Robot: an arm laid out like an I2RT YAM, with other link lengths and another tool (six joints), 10 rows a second.
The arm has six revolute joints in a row. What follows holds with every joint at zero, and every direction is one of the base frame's.
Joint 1 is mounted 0.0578 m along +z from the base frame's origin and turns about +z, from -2.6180 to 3.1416 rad.
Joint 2 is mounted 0.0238 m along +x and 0.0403 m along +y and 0.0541 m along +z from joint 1 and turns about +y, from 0.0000 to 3.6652 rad.
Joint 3 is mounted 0.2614 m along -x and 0.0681 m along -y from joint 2 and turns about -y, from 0.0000 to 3.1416 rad.
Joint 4 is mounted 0.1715 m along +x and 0.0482 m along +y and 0.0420 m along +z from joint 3 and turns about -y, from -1.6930 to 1.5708 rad.
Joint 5 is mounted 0.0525 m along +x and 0.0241 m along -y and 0.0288 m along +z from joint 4 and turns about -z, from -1.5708 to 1.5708 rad.
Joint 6 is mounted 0.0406 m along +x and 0.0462 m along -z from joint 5 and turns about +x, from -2.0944 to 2.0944 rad.
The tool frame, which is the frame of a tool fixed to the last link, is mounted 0.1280 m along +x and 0.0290 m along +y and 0.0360 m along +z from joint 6; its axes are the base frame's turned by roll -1.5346, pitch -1.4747 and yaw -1.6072 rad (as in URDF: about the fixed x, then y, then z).
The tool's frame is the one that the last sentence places.
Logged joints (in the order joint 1, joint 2, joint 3, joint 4, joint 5, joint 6), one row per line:
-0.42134, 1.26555, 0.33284, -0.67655, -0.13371, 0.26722
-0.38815, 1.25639, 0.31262, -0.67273, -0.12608, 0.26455
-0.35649, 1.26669, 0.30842, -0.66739, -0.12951, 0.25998
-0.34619, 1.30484, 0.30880, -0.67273, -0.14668, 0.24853
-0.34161, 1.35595, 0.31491, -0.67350, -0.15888, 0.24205
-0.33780, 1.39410, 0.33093, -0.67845, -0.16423, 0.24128
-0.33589, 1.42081, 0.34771, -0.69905, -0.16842, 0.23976
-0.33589, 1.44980, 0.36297, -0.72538, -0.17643, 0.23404
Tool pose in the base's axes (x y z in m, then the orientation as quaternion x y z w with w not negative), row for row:
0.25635, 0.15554, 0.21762, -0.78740, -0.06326, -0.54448, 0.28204
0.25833, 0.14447, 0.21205, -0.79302, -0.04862, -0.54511, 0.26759
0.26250, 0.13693, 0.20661, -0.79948, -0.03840, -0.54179, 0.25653
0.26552, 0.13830, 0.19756, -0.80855, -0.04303, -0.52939, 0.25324
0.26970, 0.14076, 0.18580, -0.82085, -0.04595, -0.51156, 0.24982
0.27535, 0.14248, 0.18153, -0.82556, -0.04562, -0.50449, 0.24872
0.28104, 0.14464, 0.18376, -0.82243, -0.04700, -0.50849, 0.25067
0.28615, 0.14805, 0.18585, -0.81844, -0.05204, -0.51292, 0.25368
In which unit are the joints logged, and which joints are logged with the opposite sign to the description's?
The joints are logged in radians. Opposite sign: joint 1, joint 4.
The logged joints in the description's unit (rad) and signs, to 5 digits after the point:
0.42134, 1.26555, 0.33284, 0.67655, -0.13371, 0.26722
0.38815, 1.25639, 0.31262, 0.67273, -0.12608, 0.26455
0.35649, 1.26669, 0.30842, 0.66739, -0.12951, 0.25998
0.34619, 1.30484, 0.30880, 0.67273, -0.14668, 0.24853
0.34161, 1.35595, 0.31491, 0.67350, -0.15888, 0.24205
0.33780, 1.39410, 0.33093, 0.67845, -0.16423, 0.24128
0.33589, 1.42081, 0.34771, 0.69905, -0.16842, 0.23976
0.33589, 1.44980, 0.36297, 0.72538, -0.17643, 0.23404

